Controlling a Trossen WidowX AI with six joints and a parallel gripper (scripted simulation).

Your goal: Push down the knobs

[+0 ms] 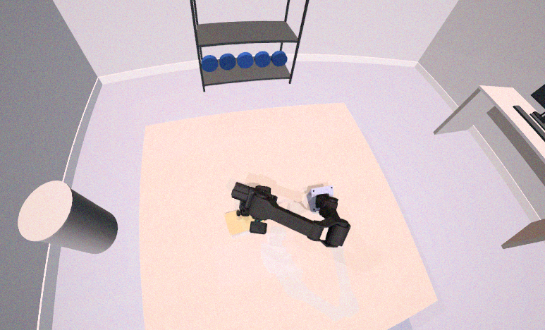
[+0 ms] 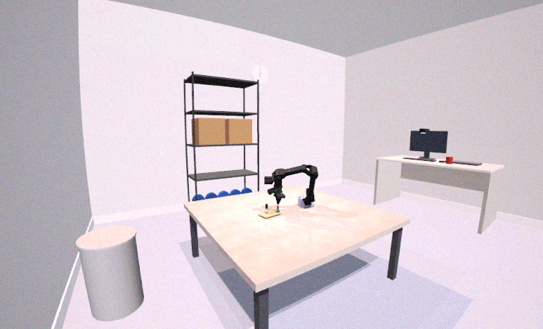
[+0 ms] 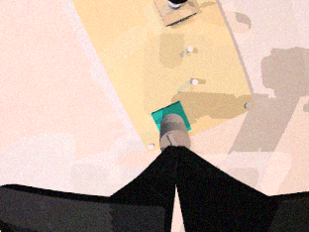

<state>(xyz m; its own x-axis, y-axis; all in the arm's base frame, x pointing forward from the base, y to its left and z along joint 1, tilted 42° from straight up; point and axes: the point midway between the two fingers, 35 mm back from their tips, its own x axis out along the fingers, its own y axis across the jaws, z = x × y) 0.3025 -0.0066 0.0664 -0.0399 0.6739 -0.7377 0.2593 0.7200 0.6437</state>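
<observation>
My gripper tip is 8 cm short of the dark knob, 2 cm to the left of it and 1 cm above it.
</observation>
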